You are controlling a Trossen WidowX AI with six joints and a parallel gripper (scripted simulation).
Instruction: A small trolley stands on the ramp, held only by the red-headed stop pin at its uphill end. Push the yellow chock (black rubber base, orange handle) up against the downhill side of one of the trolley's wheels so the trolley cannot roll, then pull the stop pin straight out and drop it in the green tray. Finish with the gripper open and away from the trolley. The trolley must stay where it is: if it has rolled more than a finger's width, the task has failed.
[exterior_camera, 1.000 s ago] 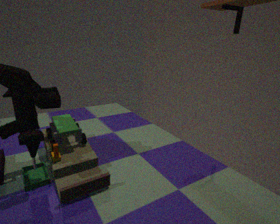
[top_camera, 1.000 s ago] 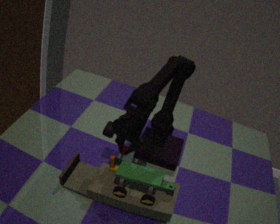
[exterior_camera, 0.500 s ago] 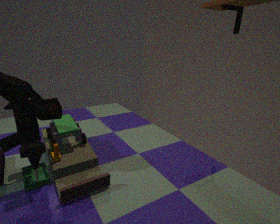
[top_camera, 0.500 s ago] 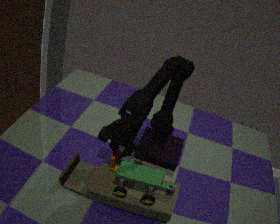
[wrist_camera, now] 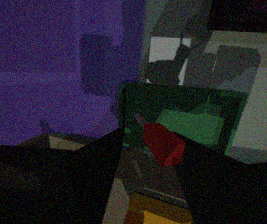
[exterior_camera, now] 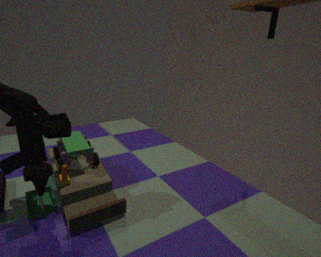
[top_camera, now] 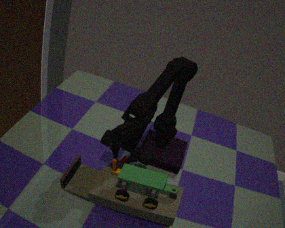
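My gripper tip is 10 mm above the red-headed stop pin. Also, from my gripper tip: yellow chock (70 mm ahead, 30 mm above, 20 mm to the left); raised lip (150 mm to the right, 120 mm ahead, 20 mm below); trolley (130 mm ahead, 110 mm to the left, 60 mm above).
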